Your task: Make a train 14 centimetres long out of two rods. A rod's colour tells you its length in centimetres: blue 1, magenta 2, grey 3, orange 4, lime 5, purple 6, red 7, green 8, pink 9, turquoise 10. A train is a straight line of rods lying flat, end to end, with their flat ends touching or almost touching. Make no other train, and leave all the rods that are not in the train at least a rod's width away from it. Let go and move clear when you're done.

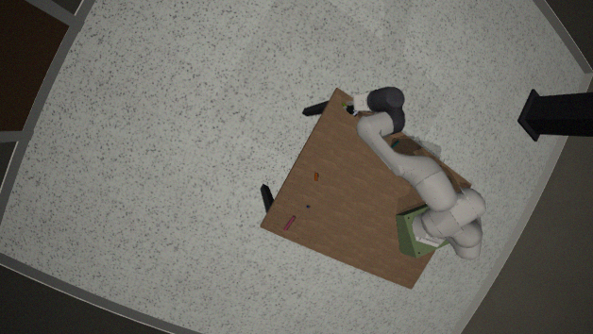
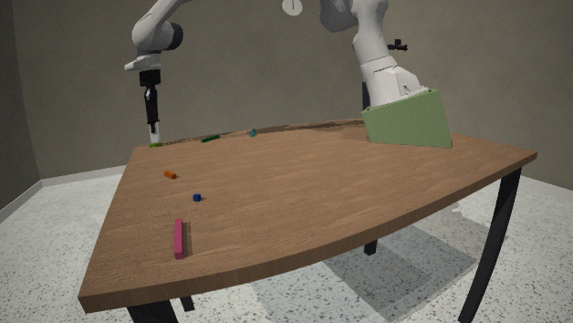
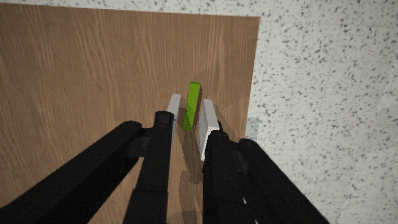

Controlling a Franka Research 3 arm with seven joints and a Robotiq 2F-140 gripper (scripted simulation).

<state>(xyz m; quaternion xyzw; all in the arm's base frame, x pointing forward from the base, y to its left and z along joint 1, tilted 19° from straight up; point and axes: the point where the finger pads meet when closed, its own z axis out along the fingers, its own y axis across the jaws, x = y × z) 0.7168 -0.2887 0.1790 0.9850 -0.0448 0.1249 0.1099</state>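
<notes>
Right now the lime rod is 5 cm below my hand. The rest, counted from my hand: orange rod: 5 cm behind, 39 cm to the left, 5 cm below; then green rod: 20 cm behind, 3 cm to the left, 5 cm below; then turquoise rod: 35 cm behind, 3 cm to the left, 5 cm below.
</notes>
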